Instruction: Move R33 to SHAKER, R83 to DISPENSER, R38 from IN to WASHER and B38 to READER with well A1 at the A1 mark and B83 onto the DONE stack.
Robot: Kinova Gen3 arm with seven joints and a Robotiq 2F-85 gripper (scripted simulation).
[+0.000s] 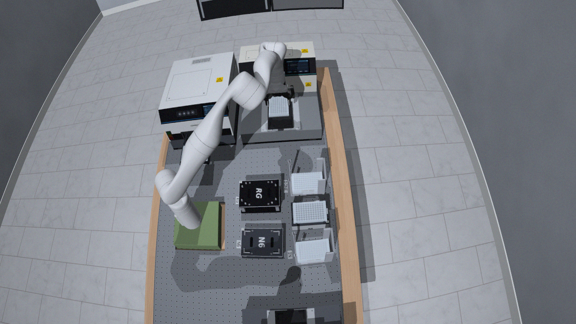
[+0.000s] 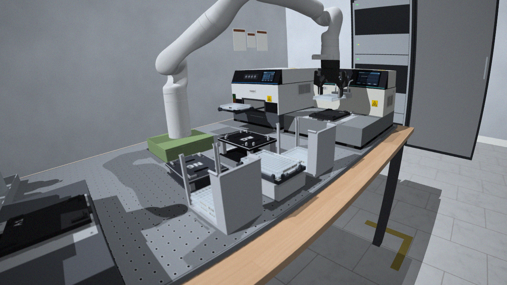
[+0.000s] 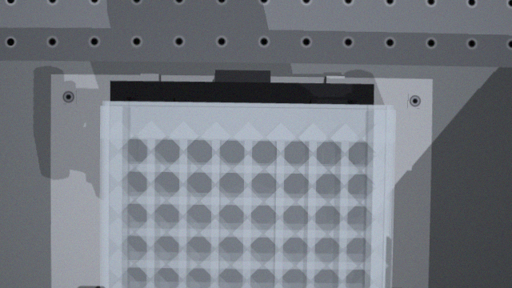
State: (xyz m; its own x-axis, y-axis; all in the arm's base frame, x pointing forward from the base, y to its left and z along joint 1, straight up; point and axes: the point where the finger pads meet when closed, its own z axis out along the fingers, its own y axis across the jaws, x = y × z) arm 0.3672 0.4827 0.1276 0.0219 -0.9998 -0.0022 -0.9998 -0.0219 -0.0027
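Right now my hand is 8 cm above the washer nest. Also, from my hand: plate R83: 1 cm below; then plate B83: 31 cm to the right, 14 cm below, 11 cm ahead; then washer head: 10 cm to the left, 1 cm below.
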